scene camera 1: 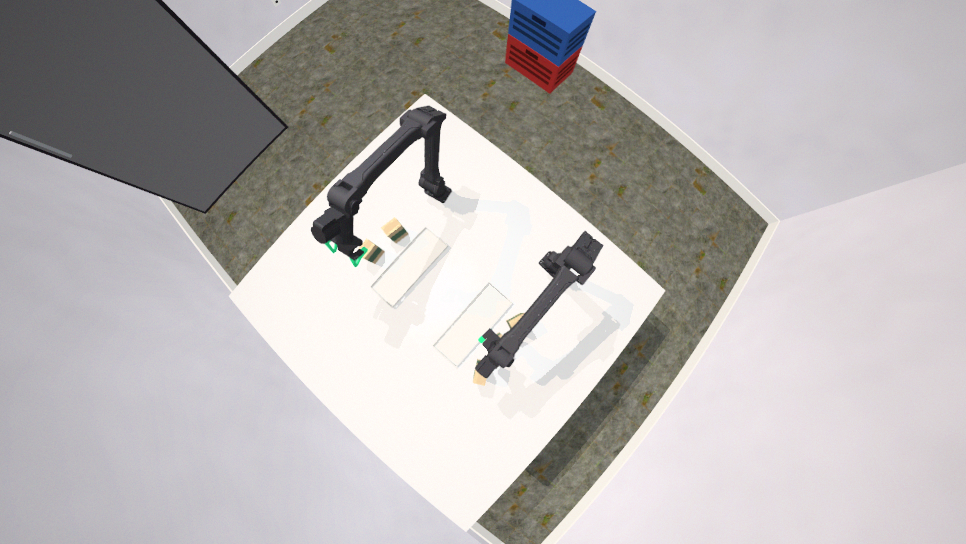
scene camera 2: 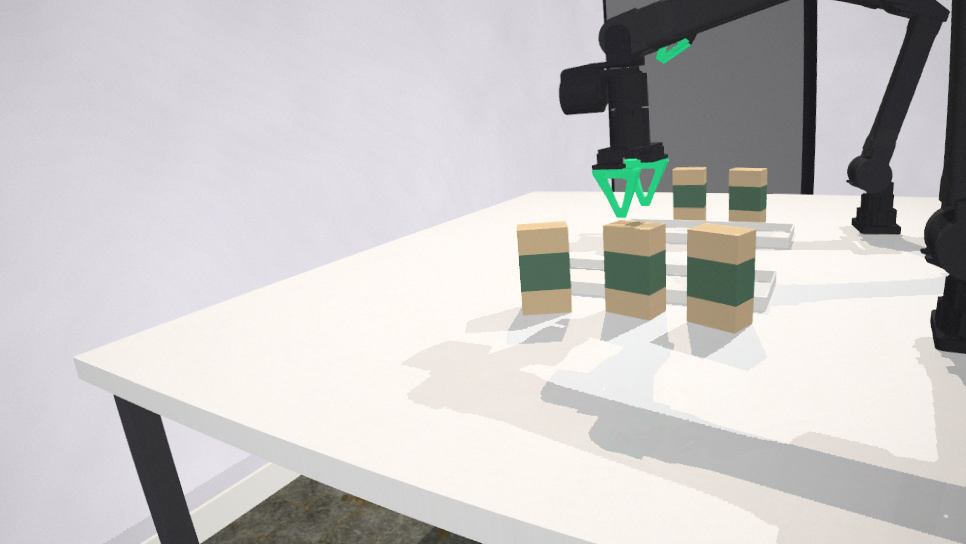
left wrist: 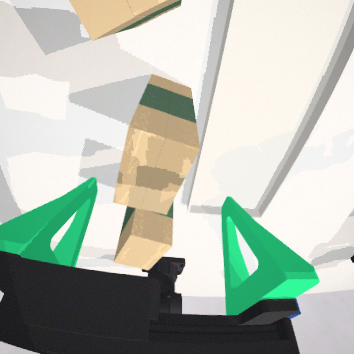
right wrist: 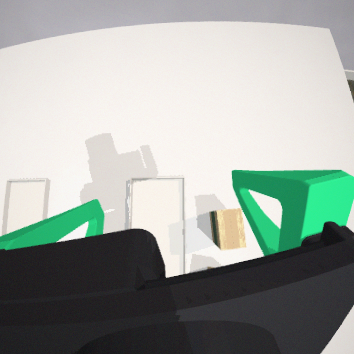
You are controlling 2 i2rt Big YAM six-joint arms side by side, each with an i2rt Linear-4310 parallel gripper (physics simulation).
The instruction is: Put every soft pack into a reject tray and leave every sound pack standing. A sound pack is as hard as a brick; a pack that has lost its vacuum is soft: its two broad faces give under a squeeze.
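Frame: origin at the left arm's base, x right, y ahead, z up, level; metres.
Seen in the pictures: left gripper, fingertip midpoint: (scene camera 2: 633, 211) (left wrist: 161, 192); right gripper, fingertip midpoint: (scene camera 1: 345, 259) (scene camera 2: 659, 61) (right wrist: 165, 192); left arm's base, link origin: (scene camera 1: 552, 265) (left wrist: 162, 262); right arm's base, link origin: (scene camera 1: 438, 191) (scene camera 2: 875, 228).
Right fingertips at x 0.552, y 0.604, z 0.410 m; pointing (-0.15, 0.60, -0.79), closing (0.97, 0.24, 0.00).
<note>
Offsets run from my right fingertips to a thing's top centre. Level surfaces: height alone.
Five tan packs with green bands stand upright. Three stand in front in scene camera 2: a left pack @(dx -0.641, dy -0.011, dz -0.270 m) (scene camera 2: 544, 268) (scene camera 1: 479, 379), a middle pack @(dx -0.603, dy -0.151, dz -0.270 m) (scene camera 2: 634, 271) (left wrist: 155, 155) and a right pack @(dx -0.607, dy -0.282, dz -0.270 m) (scene camera 2: 720, 278) (scene camera 1: 515, 320). Two stand at the back, a left pack @(dx +0.104, dy -0.038, dz -0.270 m) (scene camera 2: 689, 195) (scene camera 1: 372, 252) (right wrist: 230, 230) and a right pack @(dx +0.092, dy -0.189, dz -0.270 m) (scene camera 2: 747, 197) (scene camera 1: 394, 230). Both reject trays, a near one @(dx -0.469, dy -0.133, dz -0.388 m) (scene camera 1: 473, 324) (left wrist: 270, 75) and a far one @(dx -0.059, dy -0.113, dz -0.388 m) (scene camera 1: 410, 266) (right wrist: 157, 215), are empty. My left gripper (scene camera 2: 633, 209) (left wrist: 161, 192) is open, just above the middle pack. My right gripper (scene camera 1: 344, 255) (right wrist: 165, 192) is open and empty, high near the back packs. Pack softness cannot be seen.
The near tray lies close behind the front packs in scene camera 2; the far tray lies beside the back packs. The front packs have small gaps between them. The white table @(dz -0.411 m) (scene camera 1: 405, 418) (scene camera 2: 337, 290) carries everything. Blue (scene camera 1: 547, 27) and red (scene camera 1: 540, 64) crates stand on the floor.
</note>
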